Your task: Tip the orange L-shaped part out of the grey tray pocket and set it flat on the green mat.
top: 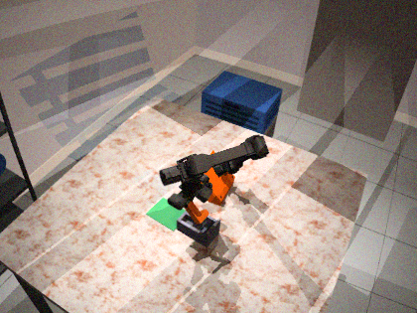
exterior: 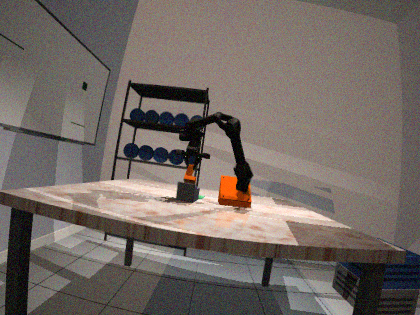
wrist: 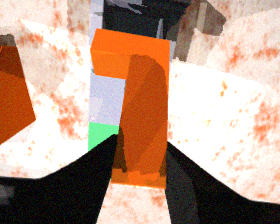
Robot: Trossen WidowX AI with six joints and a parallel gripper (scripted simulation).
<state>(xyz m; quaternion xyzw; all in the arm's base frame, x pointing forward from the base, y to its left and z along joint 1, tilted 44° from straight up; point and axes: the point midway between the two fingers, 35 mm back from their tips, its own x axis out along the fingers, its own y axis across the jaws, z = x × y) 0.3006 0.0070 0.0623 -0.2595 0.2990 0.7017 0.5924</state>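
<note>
Right now the green mat is 10 mm behind my gripper tip, 120 mm to the right of it and 170 mm below it. Also, from my gripper tip: orange L-shaped part (20 mm behind, 30 mm to the left, 30 mm below).
</note>
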